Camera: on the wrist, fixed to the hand. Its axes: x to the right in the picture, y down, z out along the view.
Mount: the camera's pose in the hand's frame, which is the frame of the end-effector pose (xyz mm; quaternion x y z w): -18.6 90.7 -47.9 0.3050 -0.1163 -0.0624 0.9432
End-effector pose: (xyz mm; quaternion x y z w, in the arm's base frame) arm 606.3 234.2 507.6 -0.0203 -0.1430 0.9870 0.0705
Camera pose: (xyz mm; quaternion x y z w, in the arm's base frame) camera 615.5 158.8 436.2 0.1261 0.1567 0.9725 0.1176
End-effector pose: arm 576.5 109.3 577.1 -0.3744 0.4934 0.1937 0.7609
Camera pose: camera 479.1 132.7 548.3 -0.1293 0.4126 0.0283 0.9013
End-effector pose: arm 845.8 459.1 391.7 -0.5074 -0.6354 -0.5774 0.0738
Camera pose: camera 897.3 393.5 454.3 -0.4836 -0.8156 -0.2964 0.1144
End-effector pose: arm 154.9 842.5 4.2 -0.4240 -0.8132 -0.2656 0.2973
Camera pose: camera 252.8 845.1 40.0 -0.2894 -0.9090 0.0283 0.2986
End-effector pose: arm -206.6 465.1 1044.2 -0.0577 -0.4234 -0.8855 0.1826
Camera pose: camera -153.1 381.1 1075.1 -0.0753 -0.6942 -0.7107 0.0853
